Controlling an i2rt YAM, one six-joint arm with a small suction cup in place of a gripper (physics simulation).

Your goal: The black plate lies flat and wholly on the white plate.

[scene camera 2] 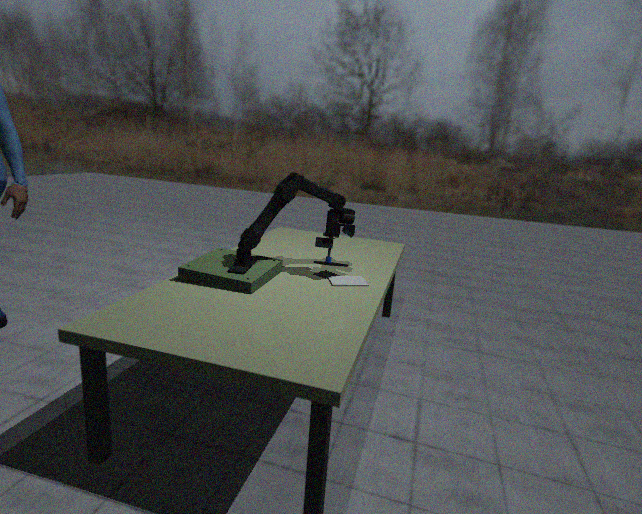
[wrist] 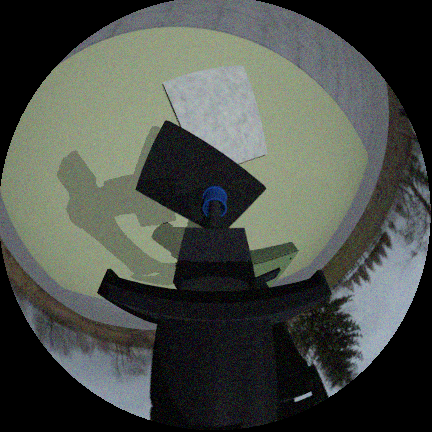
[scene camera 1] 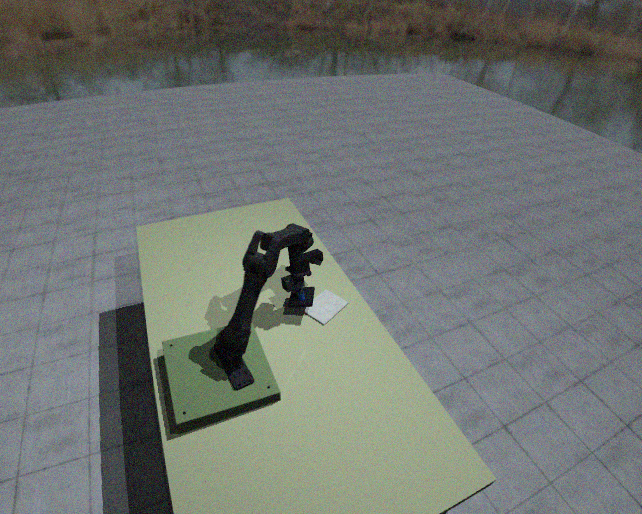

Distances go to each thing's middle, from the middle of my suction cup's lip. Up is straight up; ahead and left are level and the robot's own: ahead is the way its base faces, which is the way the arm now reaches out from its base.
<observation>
The white plate (scene camera 1: 326,305) lies 100 mm ahead of my suction cup, 30 mm to the right of it and 80 mm below it. Also, from my suction cup: black plate (wrist: 179,166): 10 mm ahead, 20 mm to the left, 20 mm below.
</observation>
